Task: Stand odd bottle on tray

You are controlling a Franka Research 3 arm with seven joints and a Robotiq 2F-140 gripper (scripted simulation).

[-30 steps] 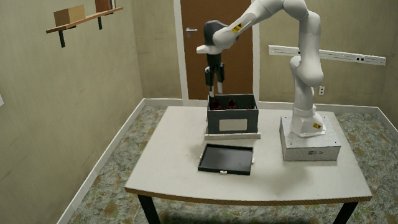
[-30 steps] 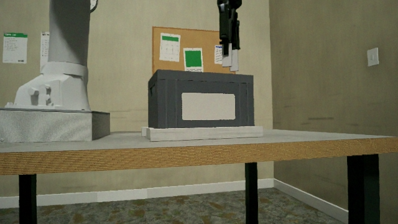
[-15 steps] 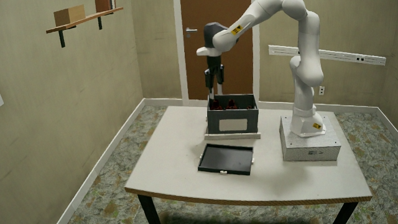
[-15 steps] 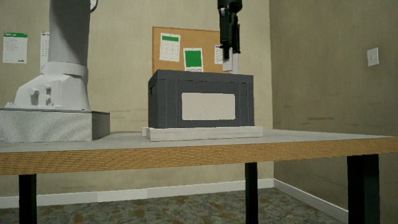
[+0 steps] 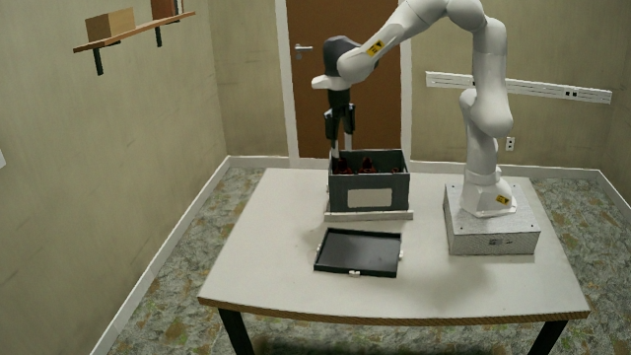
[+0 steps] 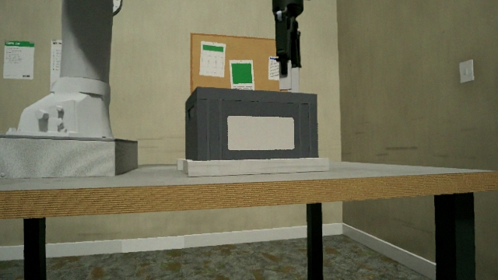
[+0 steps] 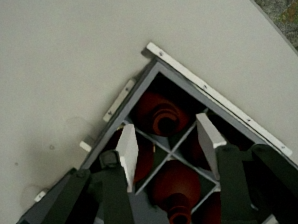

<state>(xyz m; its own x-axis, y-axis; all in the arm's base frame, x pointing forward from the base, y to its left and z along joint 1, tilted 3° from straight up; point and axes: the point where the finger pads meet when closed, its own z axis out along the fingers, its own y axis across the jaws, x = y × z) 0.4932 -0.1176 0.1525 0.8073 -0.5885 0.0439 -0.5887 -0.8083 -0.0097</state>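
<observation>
The dark grey crate lies 130 mm below my hand, 100 mm behind it and 30 mm to the left of it. Also, from my hand: dark tray 320 mm to the left, 200 mm below, 110 mm behind.
</observation>
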